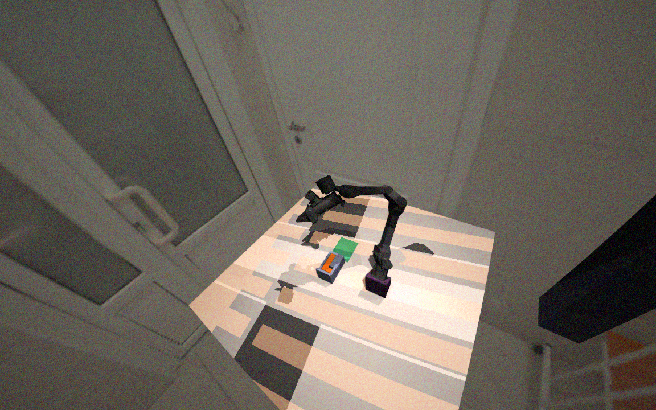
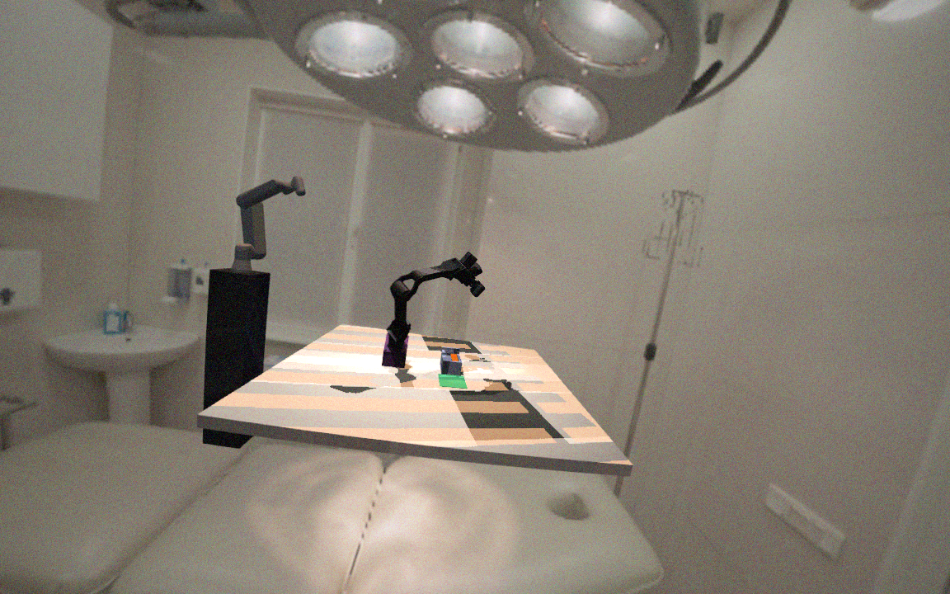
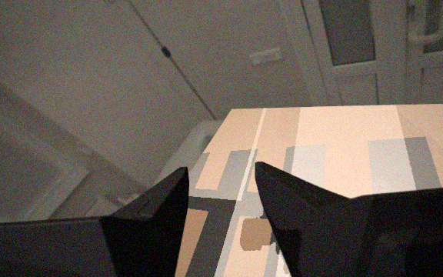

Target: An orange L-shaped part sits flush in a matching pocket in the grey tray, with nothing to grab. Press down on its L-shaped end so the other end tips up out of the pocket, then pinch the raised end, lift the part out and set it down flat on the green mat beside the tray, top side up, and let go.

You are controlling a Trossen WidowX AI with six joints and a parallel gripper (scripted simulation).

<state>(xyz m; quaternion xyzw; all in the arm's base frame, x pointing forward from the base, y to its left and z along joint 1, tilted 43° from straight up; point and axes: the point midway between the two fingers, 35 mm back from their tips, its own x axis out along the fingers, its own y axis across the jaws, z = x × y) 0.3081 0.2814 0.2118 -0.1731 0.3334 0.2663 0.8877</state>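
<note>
Now: gripper tip 370 mm above the orange L-shaped part, 80 mm past it and 40 mm to the left of it. From my gripper tip the other things lie so: green mat: 440 mm below, 210 mm to the right, 70 mm behind.
</note>
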